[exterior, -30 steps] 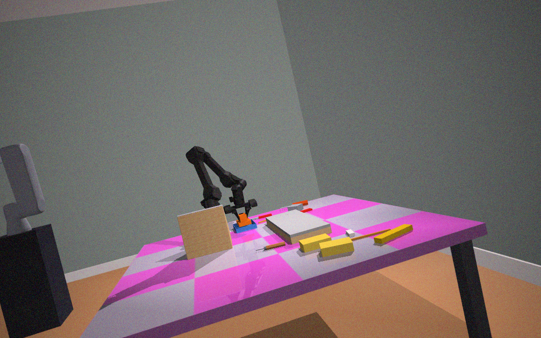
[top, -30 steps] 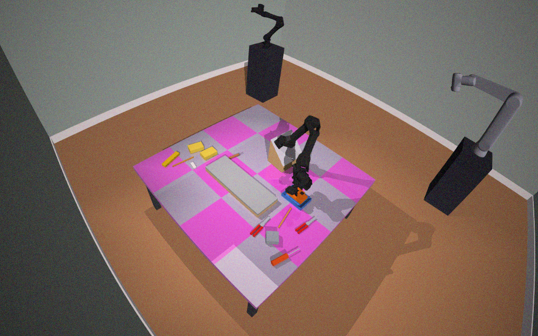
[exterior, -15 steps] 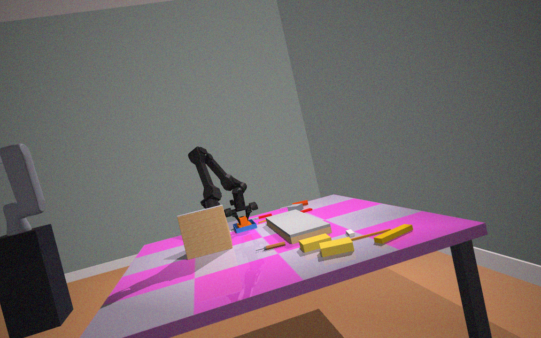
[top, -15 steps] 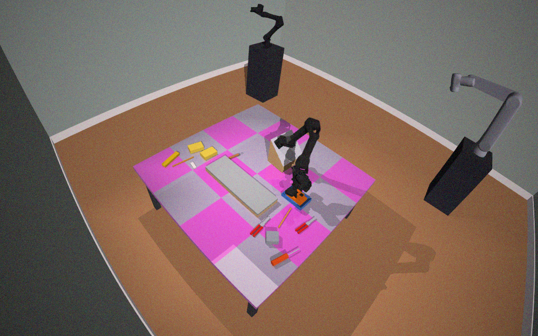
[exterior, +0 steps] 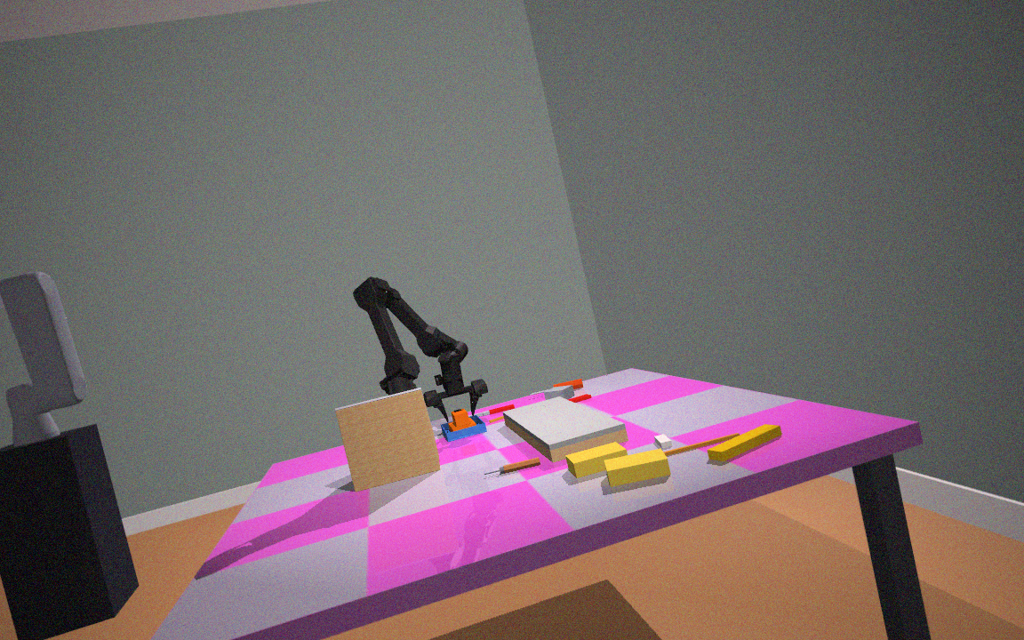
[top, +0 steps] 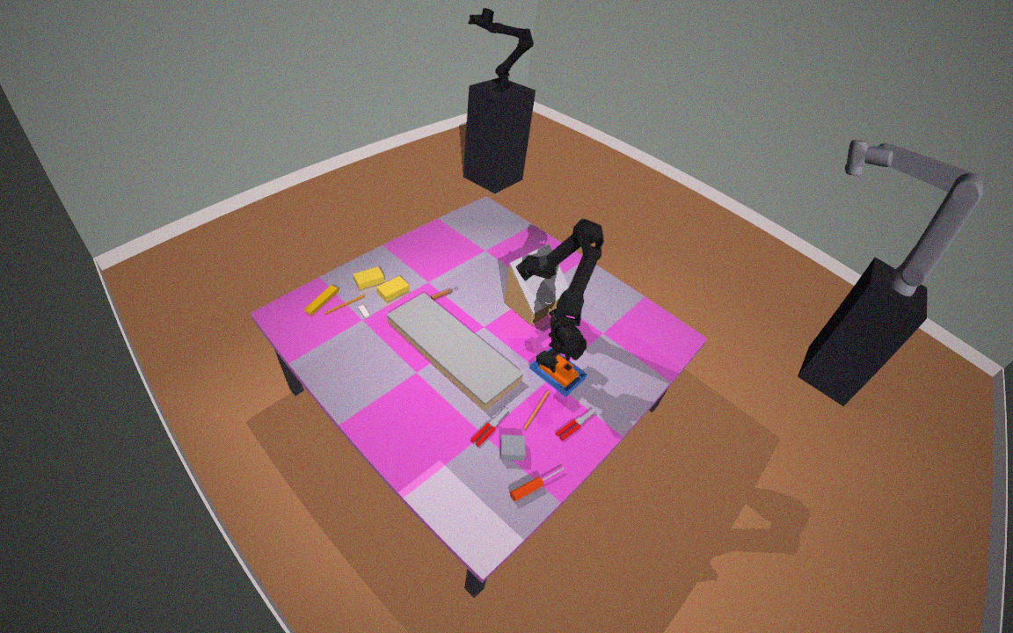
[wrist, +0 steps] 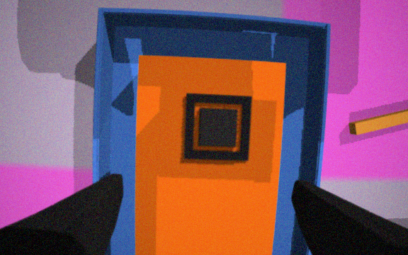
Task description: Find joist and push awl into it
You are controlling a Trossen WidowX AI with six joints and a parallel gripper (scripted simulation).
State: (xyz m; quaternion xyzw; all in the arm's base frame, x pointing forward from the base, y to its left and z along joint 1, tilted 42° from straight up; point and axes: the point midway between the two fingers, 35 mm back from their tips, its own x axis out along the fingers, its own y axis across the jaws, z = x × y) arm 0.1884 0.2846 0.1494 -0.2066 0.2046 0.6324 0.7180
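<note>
The square indicator is 30 mm to the left of my gripper tip and 20 mm above it. Round my gripper tip: blue tray: 30 mm below; then grey cube: 350 mm ahead, 80 mm to the left, 20 mm below; then orange stud finder: 10 mm to the left, 10 mm above.
</note>
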